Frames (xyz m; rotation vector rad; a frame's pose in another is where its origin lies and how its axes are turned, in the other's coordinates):
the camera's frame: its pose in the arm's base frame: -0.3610 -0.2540 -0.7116 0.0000 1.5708 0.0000
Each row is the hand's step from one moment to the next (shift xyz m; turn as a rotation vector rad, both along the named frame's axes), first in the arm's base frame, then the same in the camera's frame.
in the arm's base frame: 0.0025 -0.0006 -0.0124 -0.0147 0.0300 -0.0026
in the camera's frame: 0.0124 -0.0006 0.0025 0.0026 0.0300 -0.0147
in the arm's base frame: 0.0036 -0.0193 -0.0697 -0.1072 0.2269 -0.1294
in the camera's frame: 0.0697 -0.0193 0.0036 0.1294 0.2269 -0.1072
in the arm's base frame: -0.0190 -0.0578 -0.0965 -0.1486 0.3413 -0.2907
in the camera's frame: 0.0965 -0.0578 -0.0190 0.2907 0.3413 -0.1486
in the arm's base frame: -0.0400 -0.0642 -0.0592 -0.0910 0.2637 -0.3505
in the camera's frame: 0.0592 -0.0642 -0.0400 0.3505 0.2637 -0.0910
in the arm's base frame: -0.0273 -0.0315 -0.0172 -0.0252 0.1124 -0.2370
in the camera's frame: 0.0172 -0.0315 -0.0273 0.2370 0.1124 -0.0252
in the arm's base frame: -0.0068 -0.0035 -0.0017 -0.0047 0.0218 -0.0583
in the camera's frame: 0.0017 -0.0035 -0.0068 0.0583 0.0218 -0.0047
